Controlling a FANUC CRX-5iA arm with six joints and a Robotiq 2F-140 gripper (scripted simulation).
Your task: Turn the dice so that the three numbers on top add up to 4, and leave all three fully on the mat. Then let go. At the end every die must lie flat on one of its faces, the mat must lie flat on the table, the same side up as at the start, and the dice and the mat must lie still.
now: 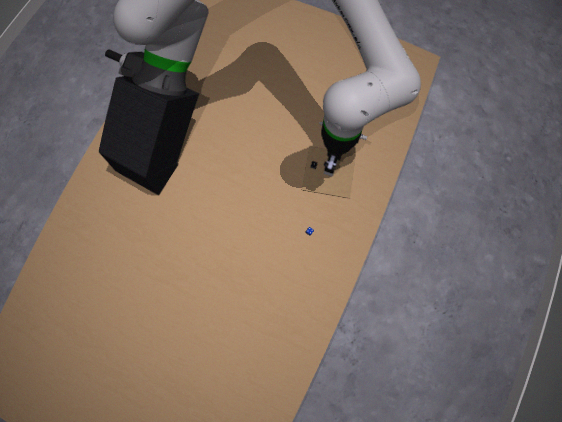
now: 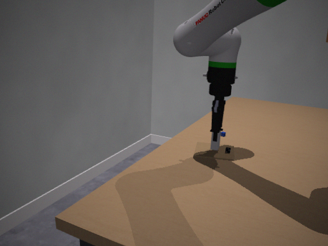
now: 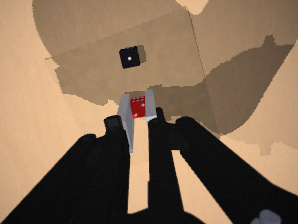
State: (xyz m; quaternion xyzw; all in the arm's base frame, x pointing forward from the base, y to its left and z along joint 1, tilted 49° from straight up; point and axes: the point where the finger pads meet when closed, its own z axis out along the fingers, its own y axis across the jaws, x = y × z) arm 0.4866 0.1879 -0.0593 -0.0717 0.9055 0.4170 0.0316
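The red die is 30 mm below my hand. Round my hand: blue die 190 mm to the right, 40 mm below, 30 mm ahead; then black die 50 mm behind, 30 mm below, 10 mm to the right; then tan mat 40 mm below.
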